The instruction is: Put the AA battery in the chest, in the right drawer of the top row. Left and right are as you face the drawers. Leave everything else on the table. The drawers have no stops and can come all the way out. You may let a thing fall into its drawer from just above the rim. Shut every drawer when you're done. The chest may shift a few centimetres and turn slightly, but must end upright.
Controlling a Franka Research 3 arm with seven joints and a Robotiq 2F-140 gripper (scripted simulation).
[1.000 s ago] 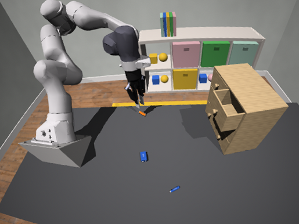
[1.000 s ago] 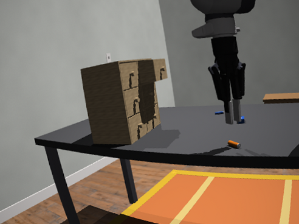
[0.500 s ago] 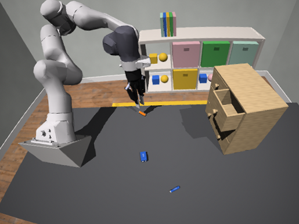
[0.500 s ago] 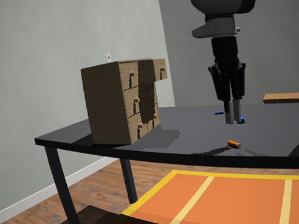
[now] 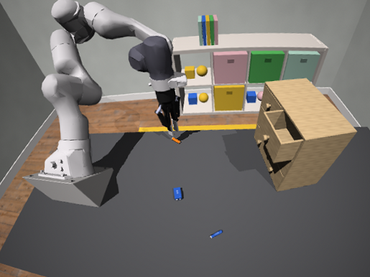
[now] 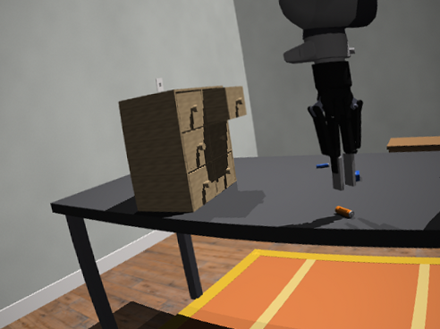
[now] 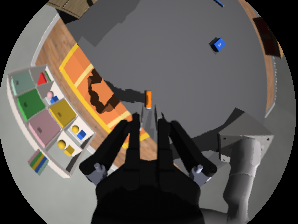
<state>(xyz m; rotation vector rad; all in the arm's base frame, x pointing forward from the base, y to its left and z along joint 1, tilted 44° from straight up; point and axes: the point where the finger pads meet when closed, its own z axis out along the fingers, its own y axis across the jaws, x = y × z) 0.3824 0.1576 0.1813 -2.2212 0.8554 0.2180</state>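
Now: hand 9 cm above the orange AA battery. From my hand the other things lie so: blue block-shaped battery (29 cm to the right, 8 cm below, 2 cm ahead); thin blue cylinder (44 cm to the right, 15 cm ahead, 9 cm below).
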